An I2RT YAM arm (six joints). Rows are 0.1 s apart.
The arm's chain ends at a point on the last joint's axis. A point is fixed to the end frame.
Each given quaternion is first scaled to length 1.
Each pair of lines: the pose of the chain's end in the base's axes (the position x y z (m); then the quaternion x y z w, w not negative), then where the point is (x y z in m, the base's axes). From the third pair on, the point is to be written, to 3 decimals.
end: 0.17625, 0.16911, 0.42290, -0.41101, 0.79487, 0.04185, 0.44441
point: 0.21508 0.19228 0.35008
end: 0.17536, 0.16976, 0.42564, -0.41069, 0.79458, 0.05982, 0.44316
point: 0.21260 0.19556 0.35288
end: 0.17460, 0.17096, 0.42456, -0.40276, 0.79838, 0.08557, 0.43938
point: 0.209 0.200 0.352
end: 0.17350, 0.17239, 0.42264, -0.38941, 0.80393, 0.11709, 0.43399
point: 0.205 0.206 0.350
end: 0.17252, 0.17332, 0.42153, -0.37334, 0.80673, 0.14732, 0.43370
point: 0.202 0.211 0.351
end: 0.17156, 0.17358, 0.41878, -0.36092, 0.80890, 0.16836, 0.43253
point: 0.200 0.214 0.349
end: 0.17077, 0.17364, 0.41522, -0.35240, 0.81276, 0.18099, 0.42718
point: 0.197 0.216 0.346
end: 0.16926, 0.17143, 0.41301, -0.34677, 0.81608, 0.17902, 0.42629
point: 0.196 0.213 0.343
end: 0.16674, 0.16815, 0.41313, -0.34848, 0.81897, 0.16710, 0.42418
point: 0.194 0.208 0.342
